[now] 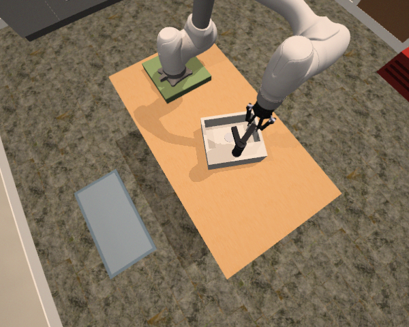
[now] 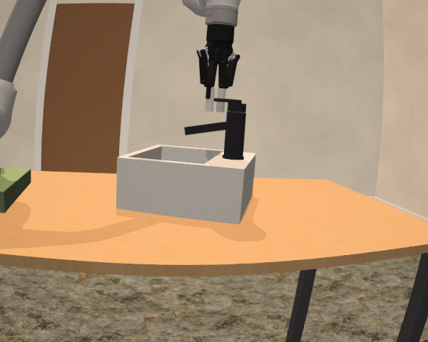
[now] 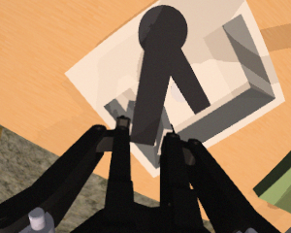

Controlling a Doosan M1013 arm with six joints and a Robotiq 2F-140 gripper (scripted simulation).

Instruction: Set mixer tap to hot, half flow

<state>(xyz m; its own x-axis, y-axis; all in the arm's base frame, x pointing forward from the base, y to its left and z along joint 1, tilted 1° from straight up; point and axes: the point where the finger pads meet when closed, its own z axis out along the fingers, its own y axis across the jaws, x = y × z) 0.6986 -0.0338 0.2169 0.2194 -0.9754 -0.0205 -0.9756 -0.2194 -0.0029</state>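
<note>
My gripper is now 10 mm short of the lever and 30 mm to the left of it. The rest, counted from my hand: black mixer tap (10 mm ahead, 60 mm to the right, 40 mm below); white basin (80 mm behind, 30 mm to the right, 230 mm below).
</note>
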